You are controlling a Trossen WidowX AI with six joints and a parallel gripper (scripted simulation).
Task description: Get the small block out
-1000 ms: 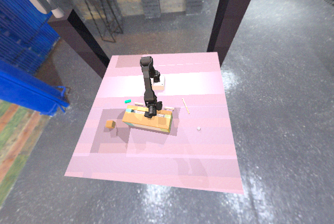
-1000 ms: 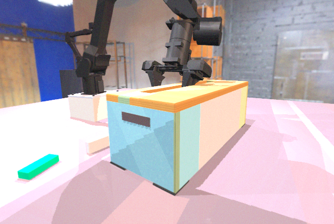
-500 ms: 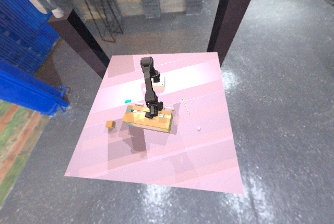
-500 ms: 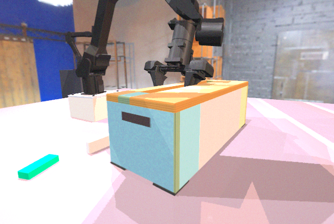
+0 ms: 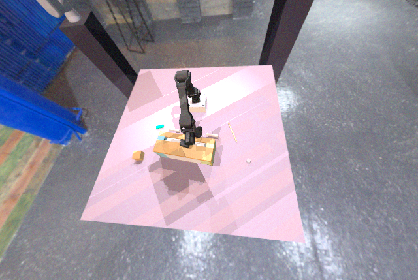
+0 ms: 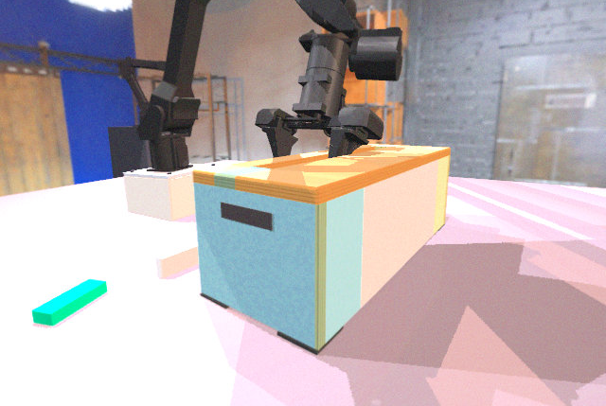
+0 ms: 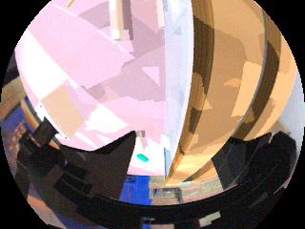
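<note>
Now: gripper tip 40 mm short of the box and 30 mm above it. Also, from my gripper tip: green bar: 230 mm to the right, 150 mm behind, 80 mm below; then thin stick: 320 mm to the left, 90 mm below, 30 mm behind; then orange cube: 370 mm to the right, 70 mm ahead, 60 mm below.
</note>
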